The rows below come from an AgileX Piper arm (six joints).
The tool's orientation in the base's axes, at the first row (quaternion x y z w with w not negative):
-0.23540 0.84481 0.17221 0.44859
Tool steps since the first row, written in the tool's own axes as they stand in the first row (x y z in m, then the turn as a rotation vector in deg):
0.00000 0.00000 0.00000 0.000 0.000 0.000
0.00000 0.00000 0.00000 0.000 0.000 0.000
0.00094 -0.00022 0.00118 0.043 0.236 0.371
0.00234 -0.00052 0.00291 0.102 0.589 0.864
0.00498 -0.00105 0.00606 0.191 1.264 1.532
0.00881 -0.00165 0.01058 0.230 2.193 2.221
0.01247 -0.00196 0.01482 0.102 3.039 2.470
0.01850 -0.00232 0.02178 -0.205 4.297 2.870
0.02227 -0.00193 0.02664 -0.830 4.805 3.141
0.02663 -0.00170 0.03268 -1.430 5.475 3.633
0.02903 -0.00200 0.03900 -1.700 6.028 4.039
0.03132 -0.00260 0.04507 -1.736 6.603 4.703
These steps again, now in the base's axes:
0.00000 0.00000 0.00000 0.000 0.000 0.000
0.00000 0.00000 0.00000 0.000 0.000 0.000
0.00046 0.00018 -0.00144 0.100 0.372 -0.217
0.00112 0.00046 -0.00357 0.210 0.898 -0.504
0.00226 0.00096 -0.00752 0.246 1.772 -0.884
0.00378 0.00180 -0.01322 0.180 2.879 -1.213
0.00504 0.00278 -0.01860 -0.056 3.737 -1.173
0.00702 0.00451 -0.02743 -0.331 5.057 -1.030
0.00826 0.00636 -0.03318 -0.123 5.767 -0.611
0.01010 0.00852 -0.04007 0.132 6.716 -0.319
0.01337 0.01086 -0.04551 0.232 7.444 -0.267
0.01670 0.01286 -0.05074 0.382 8.264 -0.548

